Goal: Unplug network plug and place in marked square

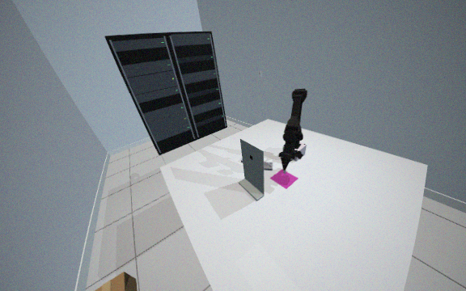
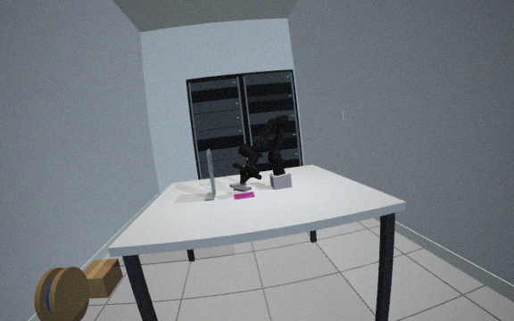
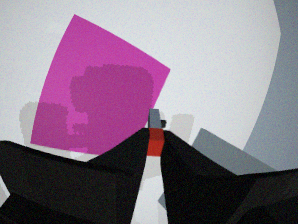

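Now: the magenta marked square 7 cm below my gripper tip and 1 cm behind it. Also, from my gripper tip: network plug (right at my gripper tip); then upright grey panel (17 cm ahead, 11 cm to the right, 6 cm above).
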